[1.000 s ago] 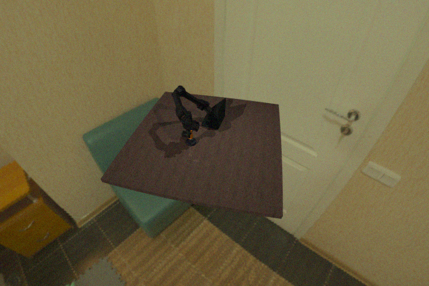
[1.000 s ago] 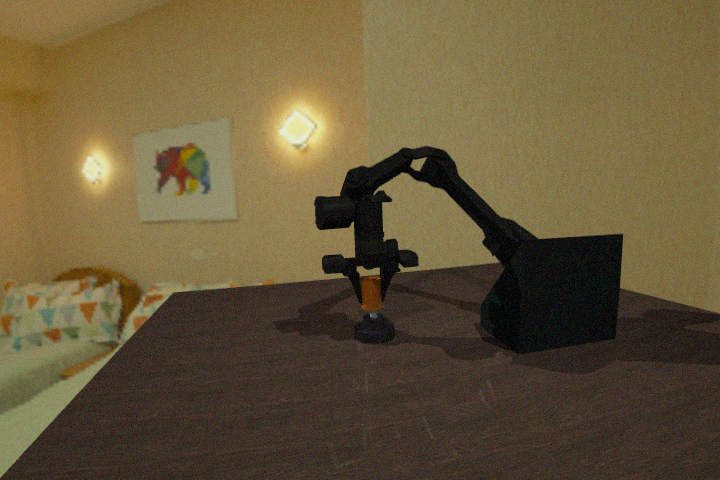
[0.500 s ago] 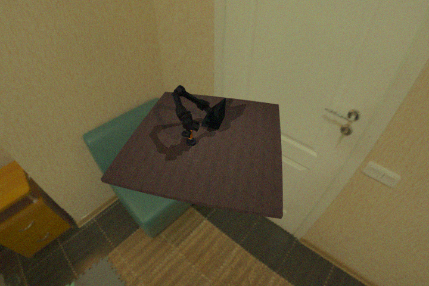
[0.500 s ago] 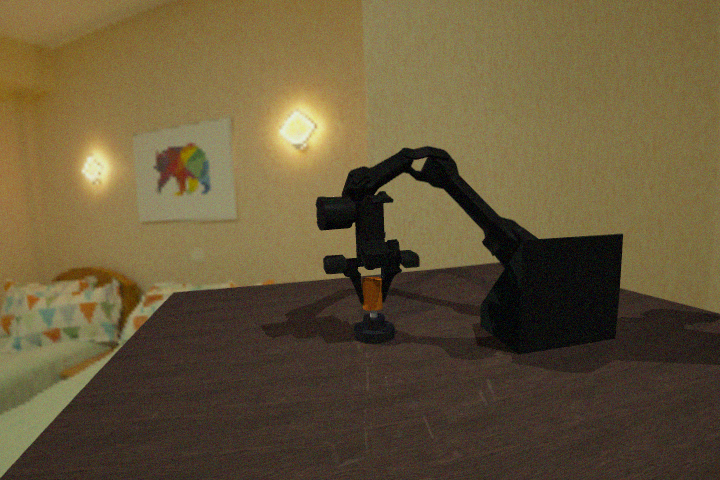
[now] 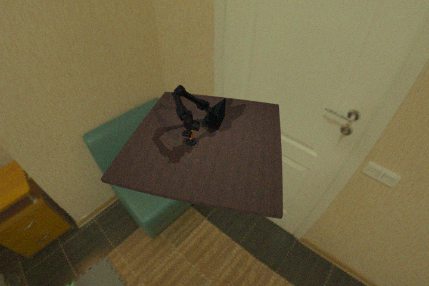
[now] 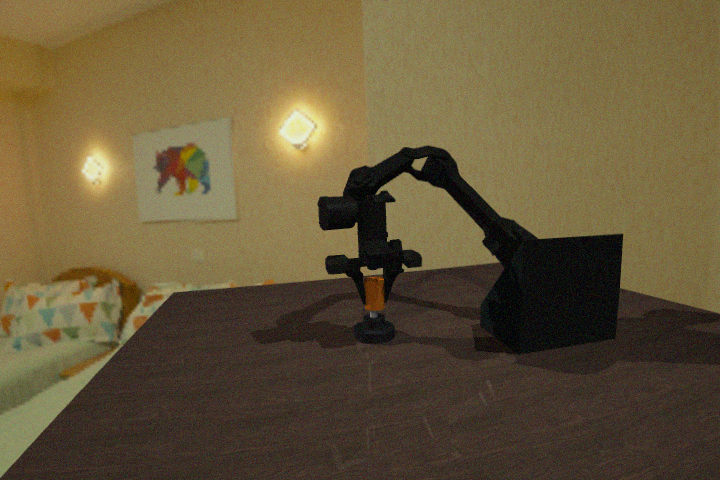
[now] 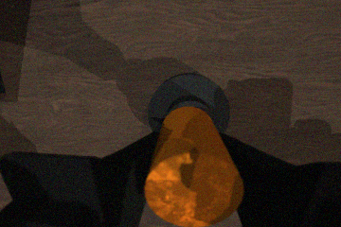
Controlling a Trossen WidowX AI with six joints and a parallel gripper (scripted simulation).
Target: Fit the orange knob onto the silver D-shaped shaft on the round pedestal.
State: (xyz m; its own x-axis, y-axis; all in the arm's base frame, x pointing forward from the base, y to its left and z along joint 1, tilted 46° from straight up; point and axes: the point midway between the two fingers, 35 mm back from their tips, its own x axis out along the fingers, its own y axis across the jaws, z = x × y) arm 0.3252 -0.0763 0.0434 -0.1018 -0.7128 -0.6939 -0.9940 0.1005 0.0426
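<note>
Now: the round pedestal 4 cm below my gripper tip. From my gripper tip the other things lie so: orange knob 3 cm above.
</note>
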